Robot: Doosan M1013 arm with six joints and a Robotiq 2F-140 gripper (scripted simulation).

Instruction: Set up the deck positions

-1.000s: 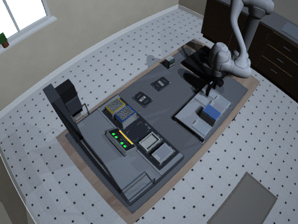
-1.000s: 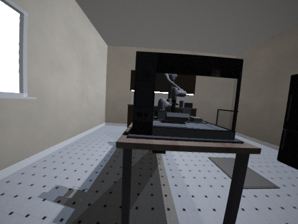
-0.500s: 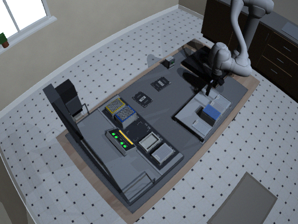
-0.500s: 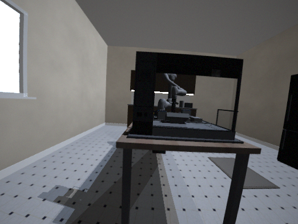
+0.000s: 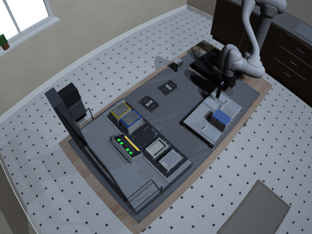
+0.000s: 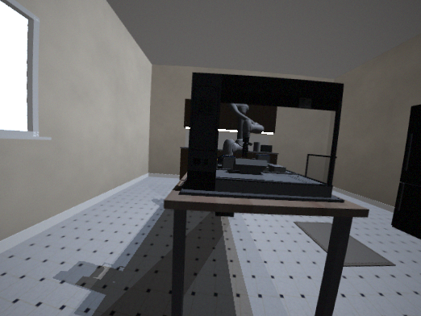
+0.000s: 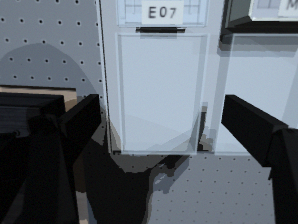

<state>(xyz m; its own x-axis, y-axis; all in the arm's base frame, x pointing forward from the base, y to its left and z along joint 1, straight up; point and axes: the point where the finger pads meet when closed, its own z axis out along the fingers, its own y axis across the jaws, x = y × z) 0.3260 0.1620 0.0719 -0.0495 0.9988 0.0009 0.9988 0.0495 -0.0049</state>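
Now: the clear tip rack cover 5 cm below my hand. The rest, counted from my hand: READY box: 2 cm behind, 46 cm to the right, 6 cm below; then shelf: 16 cm ahead, 8 cm to the left, 7 cm below; then flat piece: 32 cm ahead, 15 cm to the left, 5 cm below.
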